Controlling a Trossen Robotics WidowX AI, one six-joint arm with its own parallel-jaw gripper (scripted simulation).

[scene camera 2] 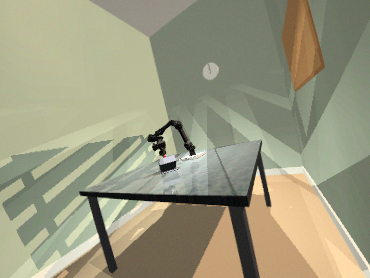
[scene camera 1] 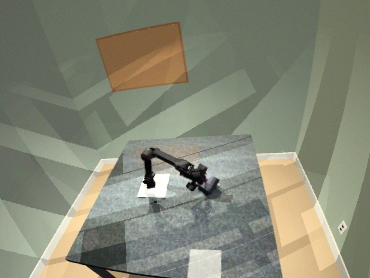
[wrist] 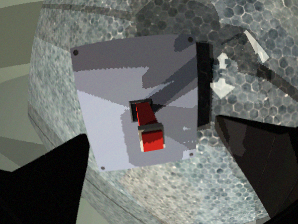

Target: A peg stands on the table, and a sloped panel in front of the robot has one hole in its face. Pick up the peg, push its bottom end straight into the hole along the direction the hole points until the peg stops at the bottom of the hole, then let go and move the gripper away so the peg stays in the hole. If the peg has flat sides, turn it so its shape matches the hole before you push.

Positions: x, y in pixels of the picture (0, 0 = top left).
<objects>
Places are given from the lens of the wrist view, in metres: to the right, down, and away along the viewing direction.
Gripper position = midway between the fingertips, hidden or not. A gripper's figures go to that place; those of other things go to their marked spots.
my gripper [wrist: 154, 131]: 0.01, 0.01, 0.10
red peg [wrist: 151, 133]: 0.00, 0.01, 0.09
panel [wrist: 108, 74]: -0.03, -0.03, 0.13
The marked spots on the red peg and the panel are 0.07 m apart.
</objects>
